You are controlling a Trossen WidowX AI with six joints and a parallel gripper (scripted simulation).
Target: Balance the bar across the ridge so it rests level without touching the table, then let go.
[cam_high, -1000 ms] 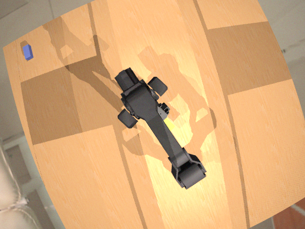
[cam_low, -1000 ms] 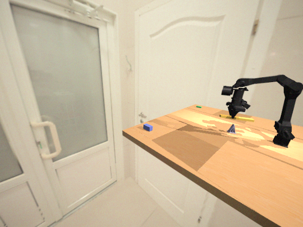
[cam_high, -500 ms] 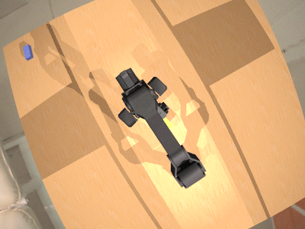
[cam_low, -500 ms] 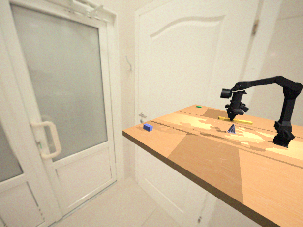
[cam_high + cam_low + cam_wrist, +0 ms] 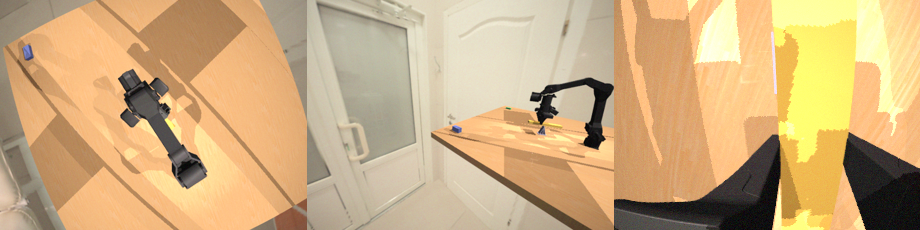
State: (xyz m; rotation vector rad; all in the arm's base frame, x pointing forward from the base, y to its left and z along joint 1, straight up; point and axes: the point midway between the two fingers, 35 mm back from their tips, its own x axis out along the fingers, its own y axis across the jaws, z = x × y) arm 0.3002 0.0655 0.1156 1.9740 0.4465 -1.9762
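The yellow bar is 30 mm behind my gripper tip and 10 mm to the right of it. Also, from my gripper tip: pale violet ridge block: 30 mm behind, 20 mm below, 10 mm to the right; blue block: 440 mm ahead, 430 mm to the left, 60 mm below; small green block: 570 mm to the right, 440 mm ahead, 70 mm below.
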